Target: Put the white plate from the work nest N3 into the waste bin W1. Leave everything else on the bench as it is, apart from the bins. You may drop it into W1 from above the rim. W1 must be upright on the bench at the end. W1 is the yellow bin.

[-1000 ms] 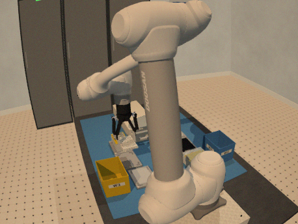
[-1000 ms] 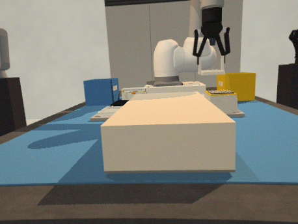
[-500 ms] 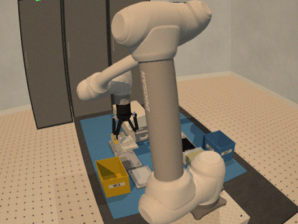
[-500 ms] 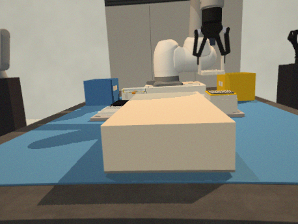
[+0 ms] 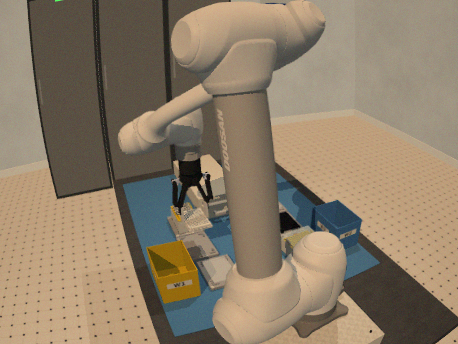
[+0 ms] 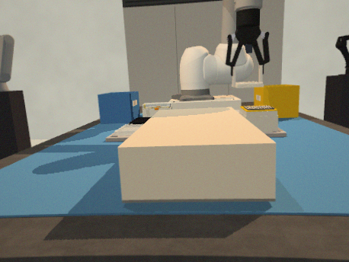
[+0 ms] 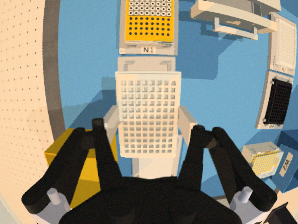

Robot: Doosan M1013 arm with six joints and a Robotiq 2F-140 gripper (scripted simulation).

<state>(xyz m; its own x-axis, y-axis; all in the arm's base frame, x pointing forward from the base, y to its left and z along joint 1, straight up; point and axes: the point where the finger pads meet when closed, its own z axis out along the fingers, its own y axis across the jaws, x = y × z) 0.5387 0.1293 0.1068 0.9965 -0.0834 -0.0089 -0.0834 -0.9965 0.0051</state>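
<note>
My hand is 2 cm above the white plate. Also, from my hand: yellow bin W1: 16 cm to the left, 16 cm behind, 12 cm below; then flat tray: 18 cm behind, 14 cm below, 1 cm to the right; then yellow well plate: 16 cm ahead, 10 cm below, 2 cm to the right.
</note>
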